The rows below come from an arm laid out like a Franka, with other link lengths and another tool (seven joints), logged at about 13 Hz.
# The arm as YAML. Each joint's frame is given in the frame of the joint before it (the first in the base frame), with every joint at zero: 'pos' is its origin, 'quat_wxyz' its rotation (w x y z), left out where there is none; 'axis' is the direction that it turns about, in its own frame. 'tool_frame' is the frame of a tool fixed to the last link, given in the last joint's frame.
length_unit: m
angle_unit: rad
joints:
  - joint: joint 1
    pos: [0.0, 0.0, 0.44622]
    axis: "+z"
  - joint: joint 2
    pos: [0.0, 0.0, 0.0]
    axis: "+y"
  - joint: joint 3
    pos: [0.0, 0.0, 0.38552]
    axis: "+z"
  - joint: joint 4
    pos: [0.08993, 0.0, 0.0]
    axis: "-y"
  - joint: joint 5
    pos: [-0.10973, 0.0, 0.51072]
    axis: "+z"
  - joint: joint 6
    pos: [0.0, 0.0, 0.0]
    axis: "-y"
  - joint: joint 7
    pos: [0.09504, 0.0, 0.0]
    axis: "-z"
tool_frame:
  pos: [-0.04, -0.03, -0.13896]
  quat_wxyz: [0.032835, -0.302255, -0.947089, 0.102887]
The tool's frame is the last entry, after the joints.
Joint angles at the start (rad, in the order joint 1, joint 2, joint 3, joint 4, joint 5, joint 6, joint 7):
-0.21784 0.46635 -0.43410 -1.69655 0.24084 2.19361 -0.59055
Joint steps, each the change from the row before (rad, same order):
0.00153 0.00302 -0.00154 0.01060 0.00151 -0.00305 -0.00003
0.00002 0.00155 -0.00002 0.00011 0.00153 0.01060 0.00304
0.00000 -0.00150 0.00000 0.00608 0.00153 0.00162 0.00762
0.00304 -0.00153 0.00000 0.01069 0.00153 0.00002 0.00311
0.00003 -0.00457 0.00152 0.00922 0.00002 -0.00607 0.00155
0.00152 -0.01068 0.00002 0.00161 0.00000 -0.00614 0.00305
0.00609 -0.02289 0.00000 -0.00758 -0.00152 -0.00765 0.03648
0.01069 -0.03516 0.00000 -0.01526 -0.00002 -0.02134 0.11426
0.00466 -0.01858 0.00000 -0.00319 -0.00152 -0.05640 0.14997
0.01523 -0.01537 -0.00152 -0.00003 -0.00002 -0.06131 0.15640
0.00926 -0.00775 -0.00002 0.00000 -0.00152 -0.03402 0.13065
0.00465 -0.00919 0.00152 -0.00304 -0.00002 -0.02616 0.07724
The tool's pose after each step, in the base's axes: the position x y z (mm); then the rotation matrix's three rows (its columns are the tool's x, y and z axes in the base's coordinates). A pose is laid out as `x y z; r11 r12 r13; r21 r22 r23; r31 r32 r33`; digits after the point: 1 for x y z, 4 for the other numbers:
655.5 -493.3 452.3; -0.7199 0.6899 -0.0765; 0.6890 0.6969 -0.1992; -0.0841 -0.1961 -0.9770
656.5 -494.0 452.1; -0.7165 0.6941 -0.0700; 0.6913 0.6930 -0.2044; -0.0934 -0.1948 -0.9764
658.5 -494.2 456.7; -0.7106 0.7008 -0.0628; 0.6962 0.6874 -0.2070; -0.1019 -0.1909 -0.9763
663.3 -492.9 463.9; -0.7102 0.7021 -0.0517; 0.6948 0.6873 -0.2120; -0.1133 -0.1865 -0.9759
666.1 -492.1 471.8; -0.7106 0.7023 -0.0439; 0.6934 0.6883 -0.2133; -0.1196 -0.1820 -0.9760
666.4 -490.4 480.2; -0.7090 0.7043 -0.0369; 0.6943 0.6878 -0.2120; -0.1239 -0.1760 -0.9766
664.6 -483.5 492.2; -0.6860 0.7269 -0.0318; 0.7165 0.6673 -0.2032; -0.1265 -0.1622 -0.9786
659.3 -467.8 507.0; -0.6064 0.7942 -0.0401; 0.7874 0.5926 -0.1699; -0.1112 -0.1346 -0.9846
651.9 -452.1 513.8; -0.4917 0.8667 -0.0843; 0.8690 0.4823 -0.1104; -0.0550 -0.1275 -0.9903
649.6 -429.6 520.8; -0.3684 0.9207 -0.1290; 0.9297 0.3655 -0.0464; 0.0044 -0.1370 -0.9906
649.3 -414.1 524.6; -0.2559 0.9539 -0.1568; 0.9660 0.2587 -0.0027; 0.0379 -0.1521 -0.9876
647.8 -403.6 528.1; -0.1875 0.9667 -0.1741; 0.9803 0.1953 0.0289; 0.0619 -0.1652 -0.9843

